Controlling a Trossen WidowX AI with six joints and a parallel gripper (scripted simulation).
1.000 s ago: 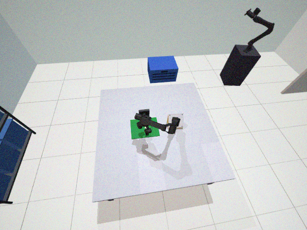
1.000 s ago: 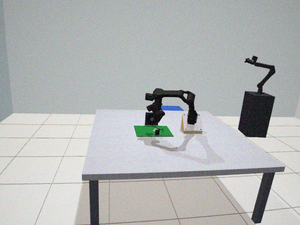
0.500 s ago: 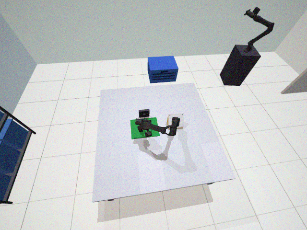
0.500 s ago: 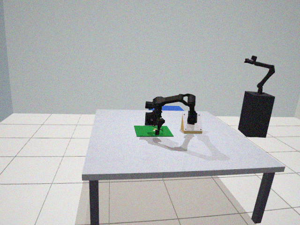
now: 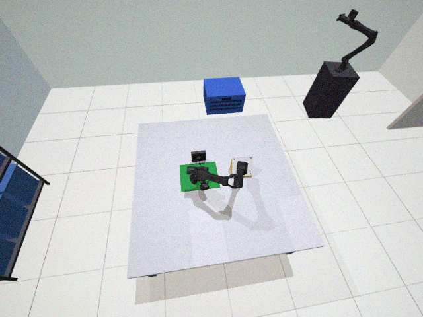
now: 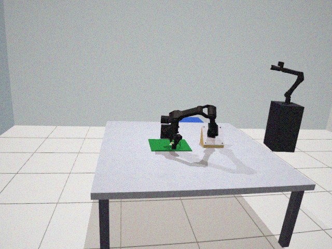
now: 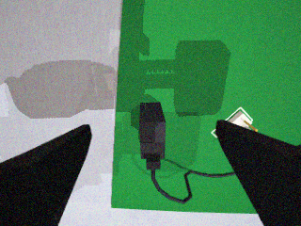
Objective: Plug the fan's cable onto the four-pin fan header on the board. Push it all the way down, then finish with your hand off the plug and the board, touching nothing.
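The dark fan plug is 1 cm behind my gripper tip and 2 cm below it. The rest, counted from my gripper tip: green board 2 cm ahead, 9 cm to the right, 5 cm below; black fan 3 cm ahead, 24 cm to the right, 2 cm above; white four-pin header 8 cm to the right, 4 cm below.
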